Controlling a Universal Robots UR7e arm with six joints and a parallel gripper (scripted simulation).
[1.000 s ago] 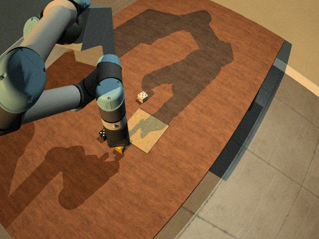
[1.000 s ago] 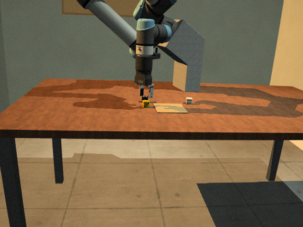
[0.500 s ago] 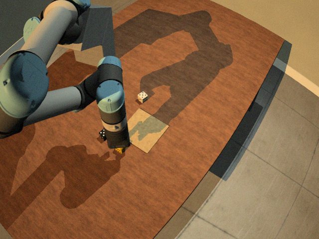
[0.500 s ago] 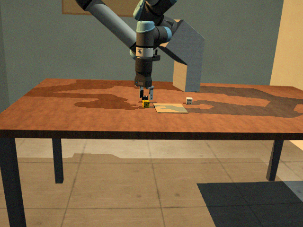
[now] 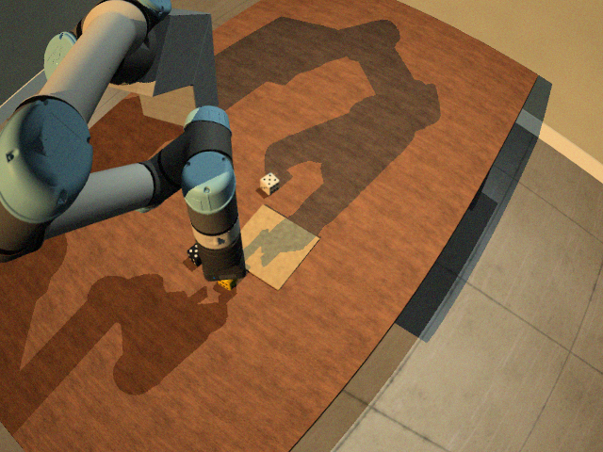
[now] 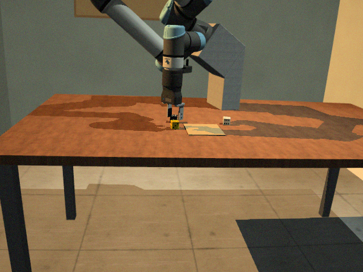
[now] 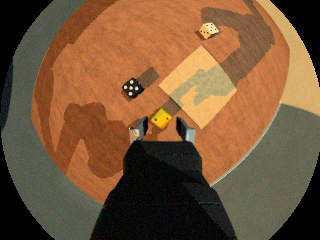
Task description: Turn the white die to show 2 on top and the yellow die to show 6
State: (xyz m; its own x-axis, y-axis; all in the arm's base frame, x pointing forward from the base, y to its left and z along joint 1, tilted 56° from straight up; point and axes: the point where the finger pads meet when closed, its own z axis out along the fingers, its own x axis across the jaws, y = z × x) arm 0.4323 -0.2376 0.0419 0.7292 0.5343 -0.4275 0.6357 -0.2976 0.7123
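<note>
My gripper is now 40 mm above the yellow die. From my hand the other things lie so: white die (230 mm to the left, 60 mm behind, 40 mm below); tan mat (110 mm to the left, 60 mm below, 20 mm ahead); black die (80 mm behind, 40 mm below, 10 mm to the left).
</note>
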